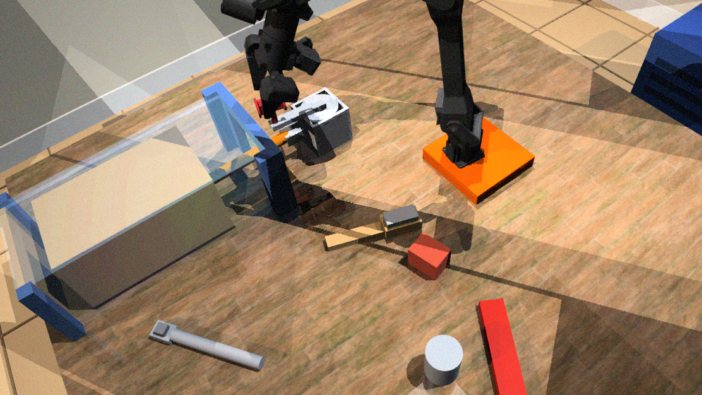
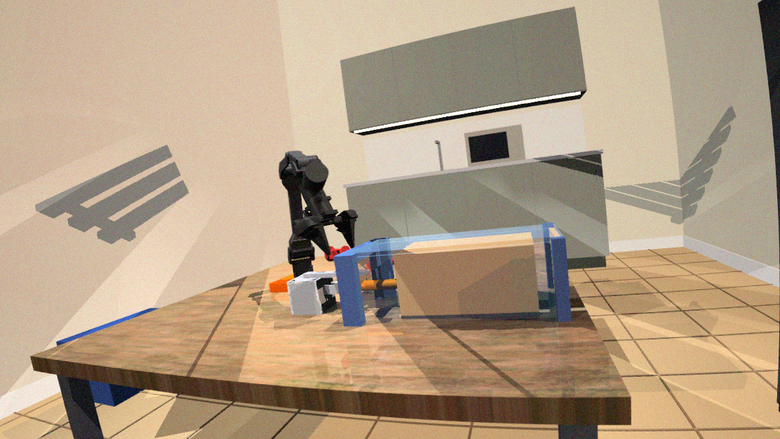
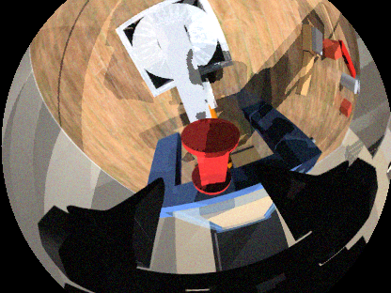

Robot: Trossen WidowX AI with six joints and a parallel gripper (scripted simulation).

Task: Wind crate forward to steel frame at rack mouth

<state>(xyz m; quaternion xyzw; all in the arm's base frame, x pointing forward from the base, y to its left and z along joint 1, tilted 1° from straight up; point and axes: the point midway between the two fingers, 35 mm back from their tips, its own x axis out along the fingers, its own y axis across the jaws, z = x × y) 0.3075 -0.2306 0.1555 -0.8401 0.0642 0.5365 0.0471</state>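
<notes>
My gripper tip is 20 mm past the red knob and 20 mm above it. From my gripper tip the other things lie so: winch handle (50 mm below, 50 mm behind); grey winch (130 mm behind, 120 mm below, 10 mm to the right); clear-panelled cubby (290 mm ahead, 50 mm to the left, 40 mm below).
</notes>
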